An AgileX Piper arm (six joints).
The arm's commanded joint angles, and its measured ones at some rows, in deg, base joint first. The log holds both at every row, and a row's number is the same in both.
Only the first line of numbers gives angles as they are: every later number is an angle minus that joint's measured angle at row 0.
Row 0, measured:
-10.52, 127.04, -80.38, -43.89, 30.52, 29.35
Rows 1 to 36, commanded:
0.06, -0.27, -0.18, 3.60, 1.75, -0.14
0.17, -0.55, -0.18, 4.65, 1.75, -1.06
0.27, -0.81, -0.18, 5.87, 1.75, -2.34
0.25, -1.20, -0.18, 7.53, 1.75, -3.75
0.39, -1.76, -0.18, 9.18, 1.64, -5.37
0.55, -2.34, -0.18, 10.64, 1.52, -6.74
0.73, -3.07, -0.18, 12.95, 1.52, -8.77
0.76, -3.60, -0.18, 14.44, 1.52, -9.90
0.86, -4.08, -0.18, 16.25, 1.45, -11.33
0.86, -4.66, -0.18, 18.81, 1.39, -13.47
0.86, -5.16, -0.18, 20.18, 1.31, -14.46
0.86, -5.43, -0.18, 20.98, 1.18, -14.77
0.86, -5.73, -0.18, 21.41, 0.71, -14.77
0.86, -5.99, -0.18, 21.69, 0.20, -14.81
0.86, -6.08, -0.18, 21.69, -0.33, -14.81
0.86, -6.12, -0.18, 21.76, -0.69, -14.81
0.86, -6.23, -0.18, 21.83, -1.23, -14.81
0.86, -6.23, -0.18, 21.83, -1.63, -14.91
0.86, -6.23, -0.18, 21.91, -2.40, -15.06
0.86, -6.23, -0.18, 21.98, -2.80, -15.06
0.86, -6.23, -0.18, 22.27, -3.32, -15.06
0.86, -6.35, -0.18, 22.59, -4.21, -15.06
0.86, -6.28, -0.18, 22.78, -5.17, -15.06
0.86, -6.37, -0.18, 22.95, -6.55, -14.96
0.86, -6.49, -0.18, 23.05, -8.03, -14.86
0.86, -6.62, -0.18, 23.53, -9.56, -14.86
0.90, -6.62, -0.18, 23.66, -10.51, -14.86
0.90, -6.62, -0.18, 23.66, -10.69, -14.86
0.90, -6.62, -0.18, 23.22, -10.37, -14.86
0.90, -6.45, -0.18, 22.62, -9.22, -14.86
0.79, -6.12, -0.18, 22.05, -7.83, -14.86
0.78, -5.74, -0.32, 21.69, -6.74, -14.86
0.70, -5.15, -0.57, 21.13, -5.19, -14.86
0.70, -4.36, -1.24, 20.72, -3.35, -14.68
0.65, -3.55, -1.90, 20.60, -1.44, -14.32
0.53, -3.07, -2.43, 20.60, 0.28, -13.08
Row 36, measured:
0.82, -5.31, -0.47, 21.77, -5.49, -14.76
